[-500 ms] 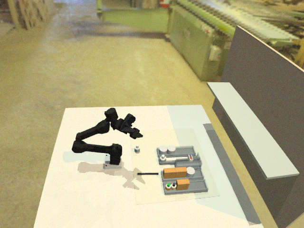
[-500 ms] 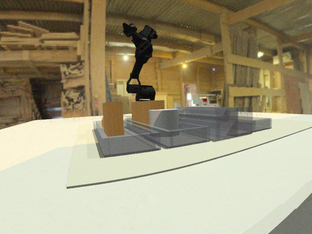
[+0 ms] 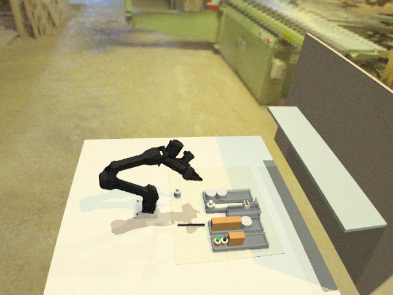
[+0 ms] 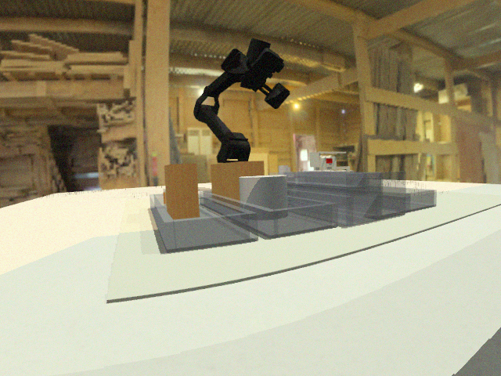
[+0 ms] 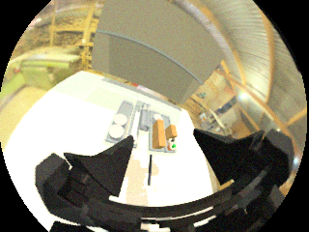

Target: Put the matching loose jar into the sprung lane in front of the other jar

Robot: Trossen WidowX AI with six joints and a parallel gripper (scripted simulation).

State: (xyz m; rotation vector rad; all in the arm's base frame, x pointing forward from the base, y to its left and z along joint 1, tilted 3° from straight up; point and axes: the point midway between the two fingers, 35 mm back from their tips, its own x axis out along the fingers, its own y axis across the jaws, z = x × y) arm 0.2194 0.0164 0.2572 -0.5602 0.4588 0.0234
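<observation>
Right now my gripper tip is 25 cm above the black bar, 10 cm to the left of it and 3 cm past it. Round my gripper tip: red mark (26 cm ahead, 18 cm below); green-lidded jar (22 cm below, 20 cm to the right, 10 cm ahead); sprung lane (24 cm below, 22 cm ahead, 1 cm to the left).
</observation>
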